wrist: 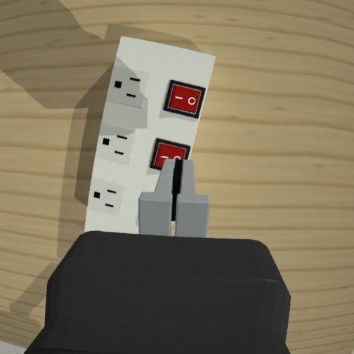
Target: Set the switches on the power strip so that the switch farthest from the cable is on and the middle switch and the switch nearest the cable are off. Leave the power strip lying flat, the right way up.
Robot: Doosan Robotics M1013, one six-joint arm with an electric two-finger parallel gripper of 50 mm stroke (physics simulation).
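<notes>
A white power strip (150, 55) lies flat, face up and slightly slanted, in the wrist view. Its upper red rocker switch (184, 99) is dark and unlit, with a dash at left and a circle at right. The middle red switch (167, 153) is also dark and unlit; its lower right part is covered by the fingertips. The third switch is hidden behind my gripper (178, 162). My gripper is shut and empty, its tips over the lower edge of the middle switch; whether they touch it I cannot tell. The cable does not show, so which end it is on cannot be told.
Three sockets (128, 88) (115, 144) (105, 198) run along the strip's left side. The strip rests on a wooden table top (280, 150). Shadows fall on the table left of the strip and across part of its face.
</notes>
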